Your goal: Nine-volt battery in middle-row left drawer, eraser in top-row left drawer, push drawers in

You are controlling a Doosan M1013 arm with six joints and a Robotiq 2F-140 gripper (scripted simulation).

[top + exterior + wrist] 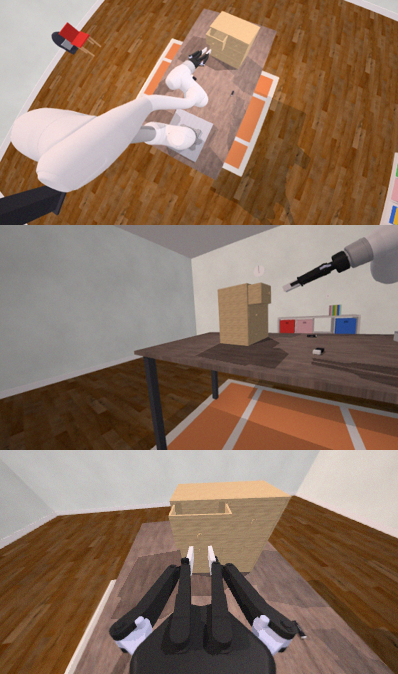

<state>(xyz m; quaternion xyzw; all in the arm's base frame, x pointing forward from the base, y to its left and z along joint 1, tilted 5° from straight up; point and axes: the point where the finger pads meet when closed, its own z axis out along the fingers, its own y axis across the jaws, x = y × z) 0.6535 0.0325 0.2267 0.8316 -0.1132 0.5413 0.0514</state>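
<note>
My hand is 29 cm above the eraser, 11 cm to the right of it and 9 cm past it. Also, from my hand: blue nine-volt battery: 26 cm ahead, 17 cm below, 9 cm to the right.
</note>
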